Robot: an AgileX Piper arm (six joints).
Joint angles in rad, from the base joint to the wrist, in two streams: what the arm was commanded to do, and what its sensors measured. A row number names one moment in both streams.
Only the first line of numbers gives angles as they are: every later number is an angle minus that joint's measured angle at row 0.
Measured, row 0:
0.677, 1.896, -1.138, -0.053, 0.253, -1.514
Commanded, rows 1 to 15:
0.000, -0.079, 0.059, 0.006, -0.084, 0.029
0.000, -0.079, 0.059, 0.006, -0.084, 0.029
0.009, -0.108, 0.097, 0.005, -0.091, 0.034
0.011, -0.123, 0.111, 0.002, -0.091, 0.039
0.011, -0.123, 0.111, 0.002, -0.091, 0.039
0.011, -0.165, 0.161, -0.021, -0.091, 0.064
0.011, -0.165, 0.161, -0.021, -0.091, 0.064
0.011, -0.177, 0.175, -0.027, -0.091, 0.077
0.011, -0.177, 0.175, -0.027, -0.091, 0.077
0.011, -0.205, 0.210, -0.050, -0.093, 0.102
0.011, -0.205, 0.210, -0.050, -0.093, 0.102
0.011, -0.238, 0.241, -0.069, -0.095, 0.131
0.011, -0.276, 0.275, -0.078, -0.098, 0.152
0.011, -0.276, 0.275, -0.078, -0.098, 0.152
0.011, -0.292, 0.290, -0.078, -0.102, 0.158
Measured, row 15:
0.010, -0.226, 0.261, -0.057, -0.028, 0.122
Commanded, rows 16 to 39:
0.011, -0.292, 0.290, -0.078, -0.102, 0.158
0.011, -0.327, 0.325, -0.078, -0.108, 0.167
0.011, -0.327, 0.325, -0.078, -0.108, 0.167
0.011, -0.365, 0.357, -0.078, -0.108, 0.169
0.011, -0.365, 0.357, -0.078, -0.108, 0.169
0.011, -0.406, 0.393, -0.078, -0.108, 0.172
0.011, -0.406, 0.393, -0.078, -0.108, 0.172
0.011, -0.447, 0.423, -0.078, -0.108, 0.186
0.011, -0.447, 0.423, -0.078, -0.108, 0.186
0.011, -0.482, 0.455, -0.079, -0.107, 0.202
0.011, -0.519, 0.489, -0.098, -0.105, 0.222
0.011, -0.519, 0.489, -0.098, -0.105, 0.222
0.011, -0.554, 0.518, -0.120, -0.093, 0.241
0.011, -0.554, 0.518, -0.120, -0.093, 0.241
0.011, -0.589, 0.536, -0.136, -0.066, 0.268
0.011, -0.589, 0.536, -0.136, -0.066, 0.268
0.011, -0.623, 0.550, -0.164, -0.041, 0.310
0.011, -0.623, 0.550, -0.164, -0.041, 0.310
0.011, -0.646, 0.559, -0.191, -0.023, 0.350
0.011, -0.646, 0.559, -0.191, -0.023, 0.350
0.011, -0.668, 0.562, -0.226, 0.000, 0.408
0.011, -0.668, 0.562, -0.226, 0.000, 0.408
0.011, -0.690, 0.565, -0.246, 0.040, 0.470
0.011, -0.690, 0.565, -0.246, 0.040, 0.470
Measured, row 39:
0.010, -0.650, 0.568, -0.198, 0.049, 0.376
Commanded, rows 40 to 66:
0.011, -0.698, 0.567, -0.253, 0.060, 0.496
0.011, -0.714, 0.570, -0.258, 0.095, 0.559
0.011, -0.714, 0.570, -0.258, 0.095, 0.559
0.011, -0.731, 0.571, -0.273, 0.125, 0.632
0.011, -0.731, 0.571, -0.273, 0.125, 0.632
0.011, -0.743, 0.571, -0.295, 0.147, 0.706
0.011, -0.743, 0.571, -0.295, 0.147, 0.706
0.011, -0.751, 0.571, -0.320, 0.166, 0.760
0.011, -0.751, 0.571, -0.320, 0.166, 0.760
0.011, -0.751, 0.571, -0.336, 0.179, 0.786
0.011, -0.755, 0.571, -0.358, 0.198, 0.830
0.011, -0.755, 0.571, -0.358, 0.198, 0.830
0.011, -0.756, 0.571, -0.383, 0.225, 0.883
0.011, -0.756, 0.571, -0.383, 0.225, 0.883
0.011, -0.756, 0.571, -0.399, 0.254, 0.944
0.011, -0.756, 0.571, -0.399, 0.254, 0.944
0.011, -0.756, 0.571, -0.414, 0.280, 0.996
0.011, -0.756, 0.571, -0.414, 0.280, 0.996
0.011, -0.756, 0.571, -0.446, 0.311, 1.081
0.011, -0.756, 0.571, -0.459, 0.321, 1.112
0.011, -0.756, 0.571, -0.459, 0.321, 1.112
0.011, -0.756, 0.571, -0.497, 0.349, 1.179
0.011, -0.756, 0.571, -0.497, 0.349, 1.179
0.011, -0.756, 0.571, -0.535, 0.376, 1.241
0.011, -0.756, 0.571, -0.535, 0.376, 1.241
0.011, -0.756, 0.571, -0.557, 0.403, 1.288
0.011, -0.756, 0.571, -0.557, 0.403, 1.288
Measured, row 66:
0.010, -0.739, 0.575, -0.471, 0.387, 1.201
